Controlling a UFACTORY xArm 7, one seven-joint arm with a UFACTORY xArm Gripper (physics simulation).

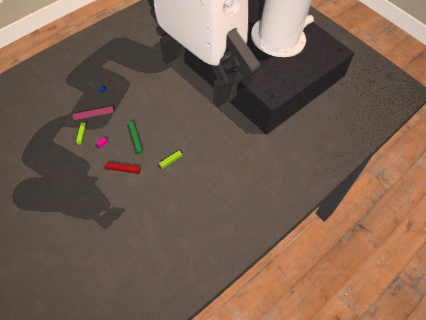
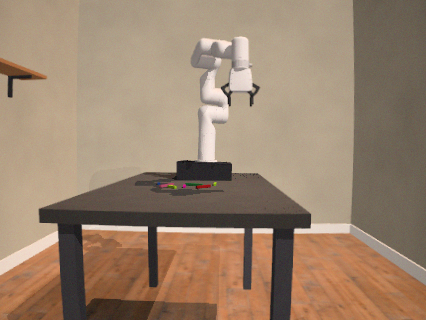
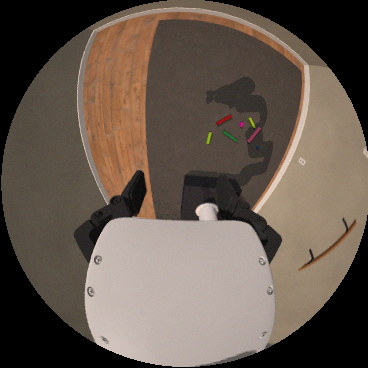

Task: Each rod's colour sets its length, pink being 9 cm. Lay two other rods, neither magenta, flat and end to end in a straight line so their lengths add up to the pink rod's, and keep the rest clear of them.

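Frame: origin at the arm's base, x ahead, y left, z up, level; millimetres.
Seen in the pictures: gripper, fingertip midpoint: (image 1: 198, 78) (image 2: 240, 106) (image 3: 180, 182); arm's base, link origin: (image 1: 278, 38) (image 2: 206, 161) (image 3: 206, 209).
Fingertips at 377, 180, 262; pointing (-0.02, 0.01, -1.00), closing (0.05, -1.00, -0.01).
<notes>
Pixels of each thing's top centre, then the offset from my fingertips to it, as dx, dy, dz.
- pink rod, top centre: (image 1: 92, 111) (image 3: 254, 134) +47, -312, -338
- magenta piece, top centre: (image 1: 101, 141) (image 3: 241, 124) +72, -232, -338
- green rod, top centre: (image 1: 134, 135) (image 3: 230, 136) +9, -200, -338
- red rod, top centre: (image 1: 122, 166) (image 2: 203, 185) (image 3: 223, 119) +71, -153, -338
- second lime rod, top centre: (image 1: 170, 158) (image 3: 208, 137) -17, -109, -338
- tiny blue piece, top centre: (image 1: 101, 88) (image 3: 257, 147) -4, -359, -338
The pink rod (image 1: 93, 113) (image 3: 254, 135) lies flat on the table. One lime rod (image 1: 81, 133) (image 3: 252, 122) lies beside it, apart and at a steep angle to it. The magenta piece (image 1: 102, 142) (image 3: 241, 124) is short and lies between this lime rod and the green rod (image 1: 135, 137) (image 3: 230, 136). The red rod (image 1: 122, 168) (image 2: 203, 186) (image 3: 224, 120) and a second lime rod (image 1: 170, 159) (image 3: 209, 138) lie apart, at different angles. A tiny blue piece (image 1: 102, 89) (image 3: 257, 147) lies beyond the pink rod. My gripper (image 2: 240, 104) (image 3: 180, 182) is open and empty, high above the table.
The arm's black base block (image 1: 295, 85) (image 2: 204, 170) stands at the back of the dark table (image 1: 210, 240) (image 2: 175, 218). The arm's shadow falls across the pink rod and the blue piece. A wooden wall shelf (image 2: 22, 70) (image 3: 330, 249) is off to the side.
</notes>
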